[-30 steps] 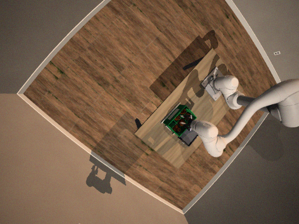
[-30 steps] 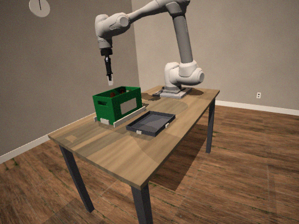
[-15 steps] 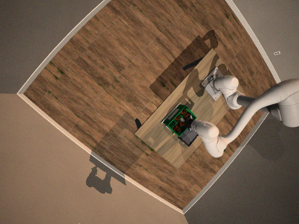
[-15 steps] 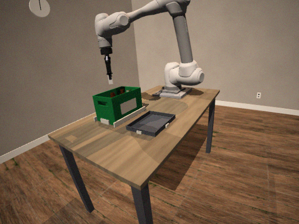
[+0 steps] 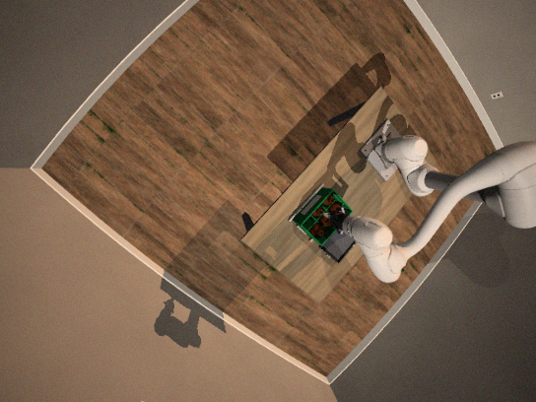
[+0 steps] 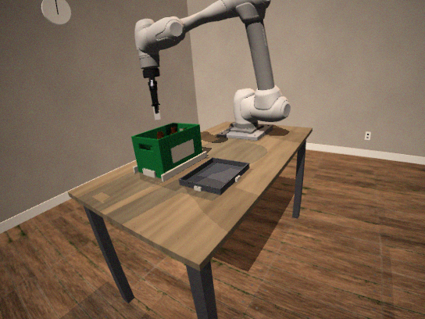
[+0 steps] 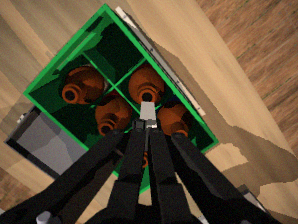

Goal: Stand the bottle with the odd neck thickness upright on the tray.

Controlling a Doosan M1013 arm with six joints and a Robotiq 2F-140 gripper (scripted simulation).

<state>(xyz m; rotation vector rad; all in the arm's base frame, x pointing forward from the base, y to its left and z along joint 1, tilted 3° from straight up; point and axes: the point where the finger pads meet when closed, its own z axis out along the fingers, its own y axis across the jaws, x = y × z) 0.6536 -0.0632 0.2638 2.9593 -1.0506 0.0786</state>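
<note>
Right now the green crate is 1 cm behind my hand, 5 cm to the left of it and 17 cm below it. Also, from my hand: dark grey tray: 2 cm behind, 32 cm to the left, 25 cm below.
</note>
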